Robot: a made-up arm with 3 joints. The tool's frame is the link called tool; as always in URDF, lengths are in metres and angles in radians.
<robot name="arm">
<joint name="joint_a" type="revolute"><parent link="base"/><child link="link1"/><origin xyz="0.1 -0.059 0.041" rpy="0 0 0"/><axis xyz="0.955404 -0.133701 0.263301"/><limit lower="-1.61" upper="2.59" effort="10" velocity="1.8"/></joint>
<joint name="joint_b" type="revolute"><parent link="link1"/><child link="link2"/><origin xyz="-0.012 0.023 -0.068" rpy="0 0 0"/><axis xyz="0 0 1"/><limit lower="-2.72" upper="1.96" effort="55" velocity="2.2"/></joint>
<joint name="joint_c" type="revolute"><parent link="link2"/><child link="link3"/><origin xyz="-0.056 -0.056 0.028" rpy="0 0 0"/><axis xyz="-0.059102 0.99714 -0.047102"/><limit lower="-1.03" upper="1.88" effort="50" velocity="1"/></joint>
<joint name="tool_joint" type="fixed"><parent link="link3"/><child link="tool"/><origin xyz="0.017 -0.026 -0.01" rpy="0 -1.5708 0"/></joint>
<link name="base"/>
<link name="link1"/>
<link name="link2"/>
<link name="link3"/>
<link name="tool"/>
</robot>
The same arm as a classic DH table. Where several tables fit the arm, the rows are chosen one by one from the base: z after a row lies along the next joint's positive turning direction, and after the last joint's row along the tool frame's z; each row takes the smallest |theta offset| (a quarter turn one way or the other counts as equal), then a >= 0, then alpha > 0; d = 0 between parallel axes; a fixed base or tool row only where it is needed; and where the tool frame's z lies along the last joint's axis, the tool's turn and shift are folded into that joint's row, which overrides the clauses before.
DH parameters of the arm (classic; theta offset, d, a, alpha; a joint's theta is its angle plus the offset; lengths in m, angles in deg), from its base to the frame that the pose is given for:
base (fixed): 82.03 0.0117 -0.0446 74.73
joint_a: 0 0.0955 0.0211 -74.73
joint_b: -78.64 -0.0384 -0.0592 -92.7
joint_c: -89.84 -0.0782 -0.0112 86.61
tool (fixed): -2.7 -0.0155 0 0
Joint limits (deg, base to tool): -92.25..148.4 -155.84..112.3 -59.01..107.72

